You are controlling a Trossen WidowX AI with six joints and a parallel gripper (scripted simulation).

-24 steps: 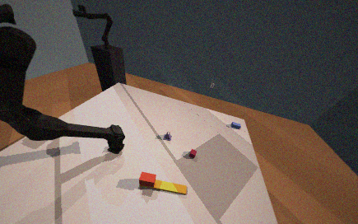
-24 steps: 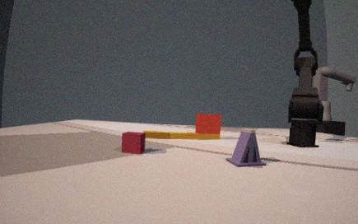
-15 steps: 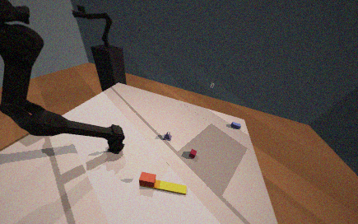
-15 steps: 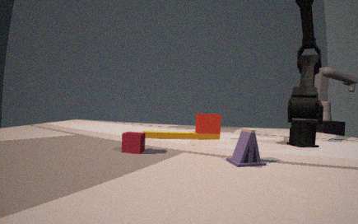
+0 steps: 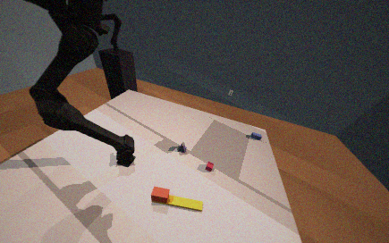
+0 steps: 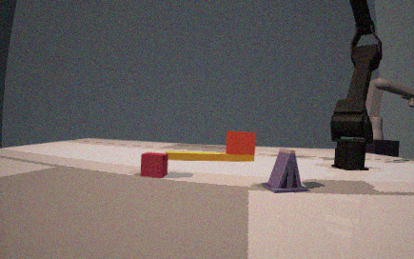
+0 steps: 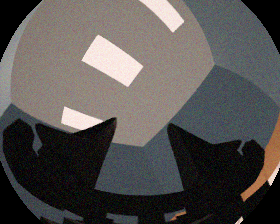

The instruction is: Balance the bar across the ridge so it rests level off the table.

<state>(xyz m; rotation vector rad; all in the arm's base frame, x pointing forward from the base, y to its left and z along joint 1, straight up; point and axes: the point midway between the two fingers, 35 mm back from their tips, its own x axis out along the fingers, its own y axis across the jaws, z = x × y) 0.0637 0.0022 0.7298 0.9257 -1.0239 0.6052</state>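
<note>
Now: gripper tip 350 mm short of the small pink-red cube, 110 mm to the right of it and 740 mm above it. Round my gripper tip: small blue block 660 mm ahead, 500 mm to the left, 740 mm below.
</note>
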